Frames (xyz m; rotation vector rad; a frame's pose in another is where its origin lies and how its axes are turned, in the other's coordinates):
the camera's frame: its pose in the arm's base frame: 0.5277 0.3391 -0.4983 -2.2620 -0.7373 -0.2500
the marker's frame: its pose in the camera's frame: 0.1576 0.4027 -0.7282 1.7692 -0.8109 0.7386
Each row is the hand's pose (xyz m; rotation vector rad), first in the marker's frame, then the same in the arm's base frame.
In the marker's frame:
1: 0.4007 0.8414 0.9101 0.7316 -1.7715 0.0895
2: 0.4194 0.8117 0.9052 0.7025 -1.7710 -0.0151
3: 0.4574 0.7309 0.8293 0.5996 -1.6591 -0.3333
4: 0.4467 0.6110 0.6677 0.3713 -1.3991 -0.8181
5: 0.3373 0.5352 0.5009 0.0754 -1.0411 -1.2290
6: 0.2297 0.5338 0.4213 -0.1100 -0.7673 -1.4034
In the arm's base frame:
1: -0.0471 0.5227 0.0437 1.2214 -1.0564 1.4844
2: -0.0139 0.5326 0.0512 1.1913 -1.0966 1.3910
3: 0.0997 0.5246 0.0238 1.0157 -1.1424 1.1116
4: 0.2671 0.4333 -0.0414 0.6725 -1.1816 0.6657
5: 0.3665 0.2580 -0.1114 0.2637 -1.1681 0.2440
6: 0.3662 0.1300 -0.1506 -0.0096 -1.1079 0.0297

